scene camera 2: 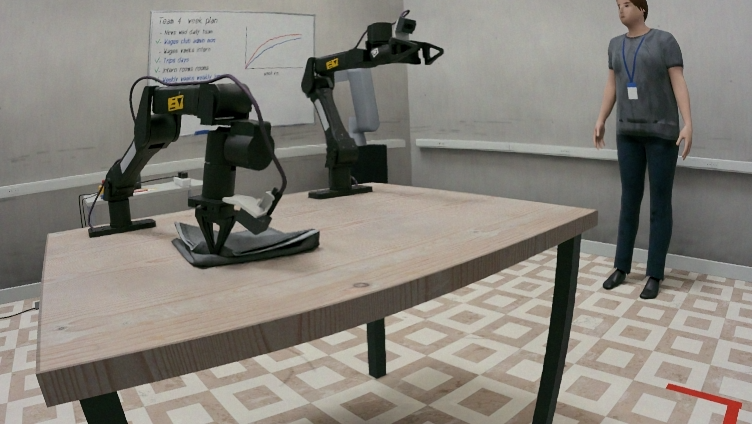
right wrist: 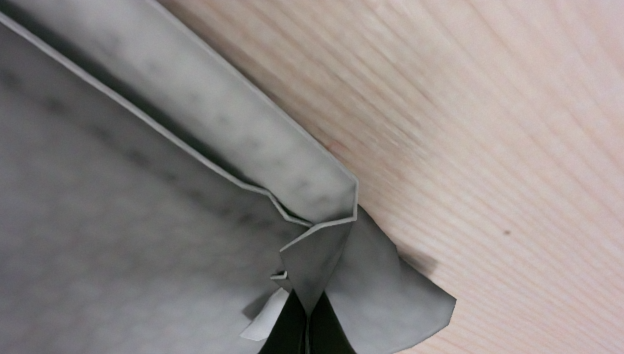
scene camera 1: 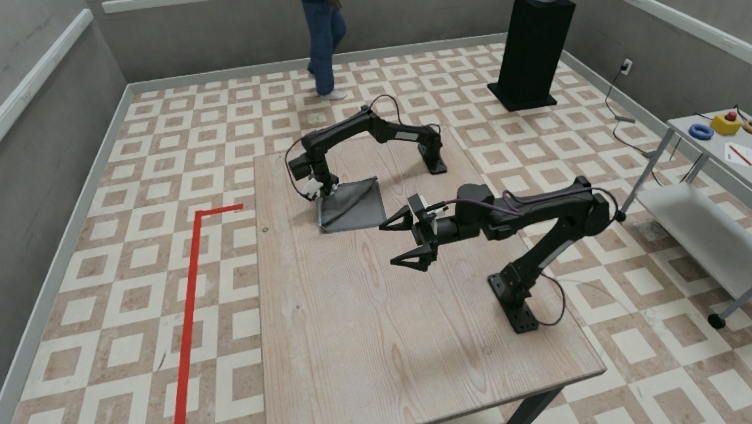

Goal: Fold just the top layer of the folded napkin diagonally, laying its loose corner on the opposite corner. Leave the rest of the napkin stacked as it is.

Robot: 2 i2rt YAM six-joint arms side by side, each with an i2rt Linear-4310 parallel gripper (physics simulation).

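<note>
The dark grey napkin [scene camera 1: 363, 213] [scene camera 2: 287, 243] [right wrist: 125, 220] lies folded in a stack on the table. In scene camera 1 a raised diagonal ridge runs across it from its upper right corner towards its lower left. My right gripper [scene camera 1: 326, 194] [scene camera 2: 215, 251] [right wrist: 307, 293] points down at the napkin's upper left corner in scene camera 1. It is shut on a pinched, wrinkled piece of the top cloth, low over the stack. Lighter layer edges show beside it in the right wrist view. My left gripper [scene camera 1: 386, 244] [scene camera 2: 434, 54] is open and empty, raised well above the table.
The wooden table [scene camera 1: 342, 326] [scene camera 2: 421, 221] carries both arm bases. A cart [scene camera 1: 689, 221] stands beyond the table at the right in scene camera 1. A person [scene camera 1: 322, 47] [scene camera 2: 646, 131] and a black pedestal [scene camera 1: 534, 52] stand away from the table.
</note>
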